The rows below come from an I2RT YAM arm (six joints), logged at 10 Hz.
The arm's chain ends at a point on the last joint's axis. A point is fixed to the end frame.
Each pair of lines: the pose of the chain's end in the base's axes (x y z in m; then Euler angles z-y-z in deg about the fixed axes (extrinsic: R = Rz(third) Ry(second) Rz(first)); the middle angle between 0 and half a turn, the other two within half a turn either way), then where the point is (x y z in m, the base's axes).
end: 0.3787, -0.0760, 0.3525, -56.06, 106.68, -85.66
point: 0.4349 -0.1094 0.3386
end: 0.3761, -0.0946, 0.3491, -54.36, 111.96, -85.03
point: 0.4327 -0.1266 0.3333
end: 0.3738, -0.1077, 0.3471, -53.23, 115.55, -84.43
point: 0.4307 -0.1385 0.3299
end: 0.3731, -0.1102, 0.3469, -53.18, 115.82, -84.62
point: 0.4298 -0.1411 0.3296
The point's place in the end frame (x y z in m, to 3 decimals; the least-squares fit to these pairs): -0.043 0.032 0.040
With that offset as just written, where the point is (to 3 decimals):
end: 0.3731, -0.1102, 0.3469, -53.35, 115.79, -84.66
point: 0.430 -0.141 0.329
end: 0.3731, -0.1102, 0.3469, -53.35, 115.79, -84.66
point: 0.430 -0.141 0.329
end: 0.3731, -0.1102, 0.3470, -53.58, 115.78, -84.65
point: 0.430 -0.141 0.329
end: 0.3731, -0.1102, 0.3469, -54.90, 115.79, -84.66
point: 0.430 -0.140 0.328
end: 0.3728, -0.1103, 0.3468, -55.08, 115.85, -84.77
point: 0.429 -0.141 0.328
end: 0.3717, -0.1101, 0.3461, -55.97, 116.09, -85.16
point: 0.428 -0.140 0.326
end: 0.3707, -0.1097, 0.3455, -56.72, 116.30, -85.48
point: 0.427 -0.140 0.325
